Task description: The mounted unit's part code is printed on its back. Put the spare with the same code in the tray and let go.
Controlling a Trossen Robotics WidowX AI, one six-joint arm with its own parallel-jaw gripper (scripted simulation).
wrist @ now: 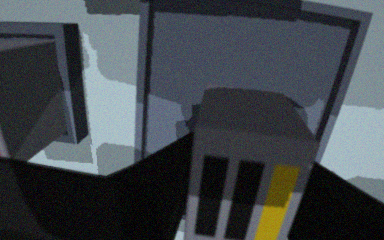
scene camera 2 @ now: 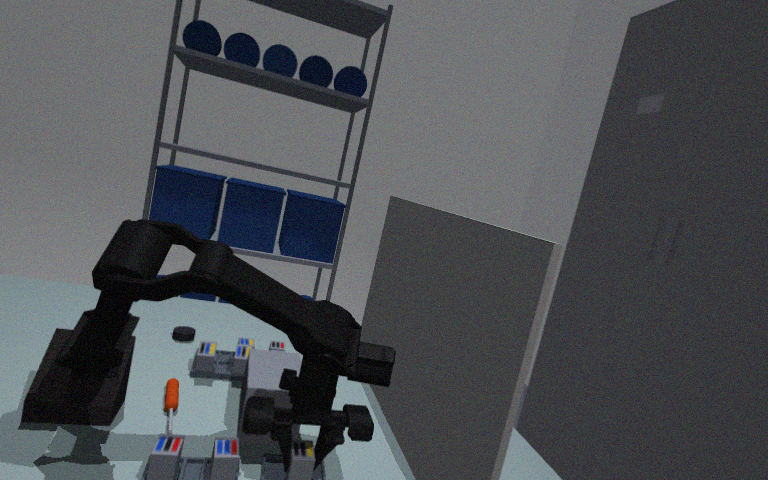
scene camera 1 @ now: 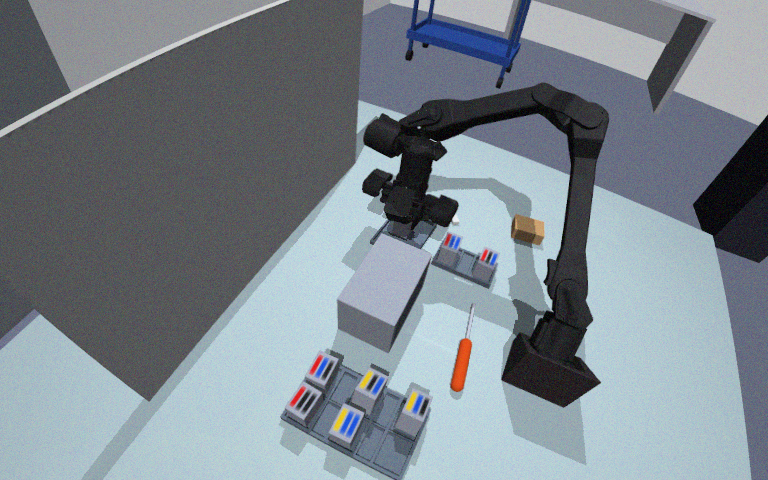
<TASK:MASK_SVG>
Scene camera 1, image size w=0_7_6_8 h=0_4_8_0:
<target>my gripper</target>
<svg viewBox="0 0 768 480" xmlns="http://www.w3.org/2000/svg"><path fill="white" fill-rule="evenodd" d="M364 179L362 183L363 193L376 197L380 194L380 190L383 189L380 201L385 203L384 212L387 219L402 224L413 222L411 225L412 231L421 220L428 221L429 219L440 226L449 227L459 206L457 200L441 194L440 197L432 194L426 194L431 173L425 177L414 177L405 174L400 167L396 179L390 182L393 174L375 169Z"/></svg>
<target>brown box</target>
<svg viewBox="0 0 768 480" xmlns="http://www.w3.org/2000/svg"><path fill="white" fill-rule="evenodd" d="M515 214L512 221L511 238L540 246L544 240L544 222Z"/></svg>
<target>orange screwdriver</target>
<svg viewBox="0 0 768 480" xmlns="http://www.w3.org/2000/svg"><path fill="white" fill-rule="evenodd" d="M475 303L472 304L466 338L460 341L455 370L450 383L451 389L456 392L460 392L463 389L466 381L472 341L469 339Z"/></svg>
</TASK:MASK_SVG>
